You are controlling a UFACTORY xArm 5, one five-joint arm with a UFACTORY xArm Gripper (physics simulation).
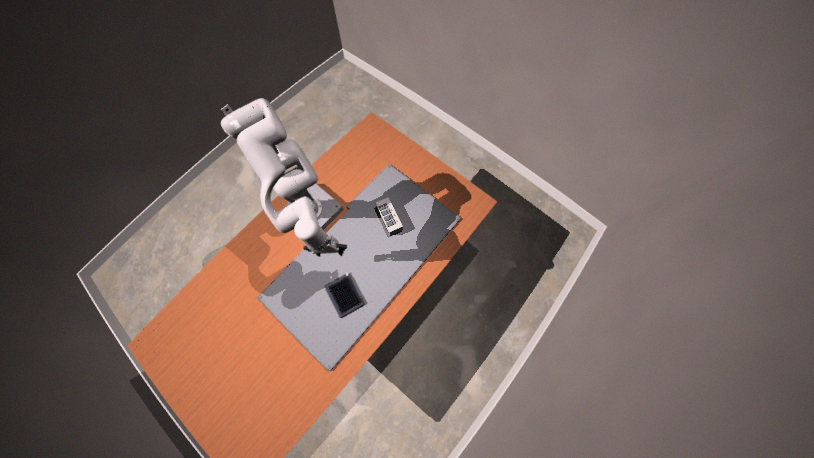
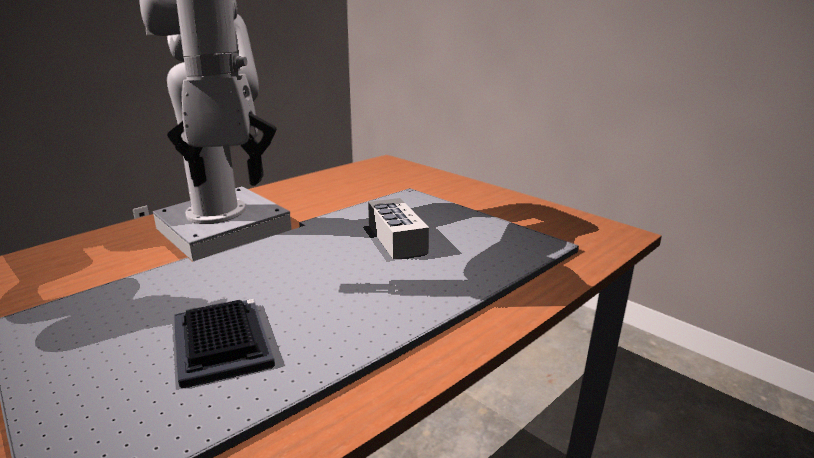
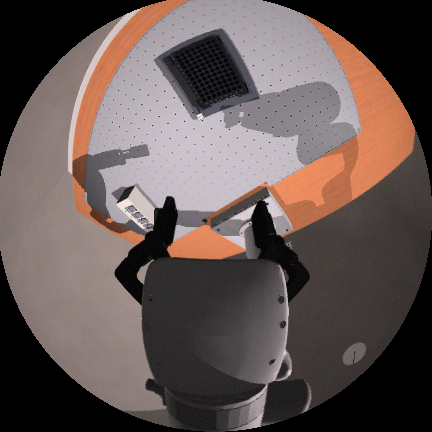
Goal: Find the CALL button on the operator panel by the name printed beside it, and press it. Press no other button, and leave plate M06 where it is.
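Pixels of known places: gripper, between the fingertips: [image 1: 330,252] [image 2: 227,183] [image 3: 215,206]; arm's base, origin of its link: [image 2: 216,212].
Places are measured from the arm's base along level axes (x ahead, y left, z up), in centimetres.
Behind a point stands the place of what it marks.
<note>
The operator panel [image 1: 390,217] @[x 31.6, y 23.4, z 2.6 cm] [image 2: 409,243] @[x 38.1, y 21.5, z -0.3 cm] [image 3: 141,201] @[x 32.5, y 20.4, z -0.7 cm] is a pale box with a row of several dark square buttons on top. It stands on the grey perforated board. The names beside the buttons are too small to read, so I cannot tell which is CALL. A black many-welled plate [image 1: 344,294] @[x 42.3, y -15.4, z -0.5 cm] [image 2: 219,330] @[x 43.0, y -16.0, z -0.4 cm] [image 3: 207,70] @[x 41.8, y -15.5, z -0.4 cm], apparently M06, sits on a dark holder on the same board; its label is not legible. My gripper [image 1: 328,249] @[x 29.2, y -6.8, z 14.9 cm] [image 2: 226,181] @[x 29.2, y -6.8, z 14.9 cm] [image 3: 215,206] @[x 29.2, y -6.8, z 14.9 cm] is open and empty. It hangs high above the table, apart from the panel and the plate.
The perforated board [image 1: 307,324] @[x 39.6, y -36.4, z -3.0 cm] [image 2: 318,341] @[x 50.2, y -4.9, z -3.0 cm] [image 3: 280,55] @[x 38.2, y -29.2, z -2.9 cm] lies on the orange wooden table [image 1: 187,370] @[x 15.4, y -90.5, z -4.2 cm] [image 2: 415,393] @[x 65.6, y -0.7, z -4.2 cm] [image 3: 385,100]. The arm's square base [image 2: 267,219] @[x 10.4, y 7.1, z -0.3 cm] [image 3: 282,217] @[x -0.3, y -9.6, z -0.1 cm] stands beside the board's back edge. Shadows of the arm fall across the board and near the panel.
</note>
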